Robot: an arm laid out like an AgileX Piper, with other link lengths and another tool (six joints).
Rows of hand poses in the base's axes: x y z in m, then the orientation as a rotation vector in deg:
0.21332, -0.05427, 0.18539, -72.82, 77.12, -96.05
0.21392, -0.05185, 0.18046, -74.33, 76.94, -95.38
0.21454, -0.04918, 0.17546, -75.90, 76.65, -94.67
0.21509, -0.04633, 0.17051, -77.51, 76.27, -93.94
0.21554, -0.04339, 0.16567, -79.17, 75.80, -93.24
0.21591, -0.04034, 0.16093, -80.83, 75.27, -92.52
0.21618, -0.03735, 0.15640, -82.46, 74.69, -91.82
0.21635, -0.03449, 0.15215, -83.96, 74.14, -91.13
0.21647, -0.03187, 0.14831, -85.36, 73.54, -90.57
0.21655, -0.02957, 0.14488, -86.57, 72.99, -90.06
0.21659, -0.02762, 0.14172, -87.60, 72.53, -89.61
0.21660, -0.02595, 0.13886, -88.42, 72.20, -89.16
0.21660, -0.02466, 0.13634, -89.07, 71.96, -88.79
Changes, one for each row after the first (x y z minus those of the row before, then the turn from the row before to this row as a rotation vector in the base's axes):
0.00060, 0.00242, -0.00493, -0.28, 1.03, 0.69
0.00062, 0.00267, -0.00500, -0.32, 1.03, 0.78
0.00055, 0.00285, -0.00495, -0.35, 1.02, 0.85
0.00045, 0.00294, -0.00484, -0.43, 1.02, 0.88
0.00037, 0.00305, -0.00474, -0.44, 1.01, 0.92
0.00027, 0.00299, -0.00453, -0.46, 0.97, 0.92
0.00017, 0.00286, -0.00425, -0.41, 0.90, 0.87
0.00012, 0.00262, -0.00384, -0.46, 0.79, 0.82
0.00008, 0.00230, -0.00343, -0.39, 0.68, 0.73
0.00004, 0.00195, -0.00316, -0.33, 0.59, 0.62
0.00001, 0.00167, -0.00286, -0.20, 0.51, 0.51
0.00000, 0.00129, -0.00252, -0.15, 0.42, 0.40

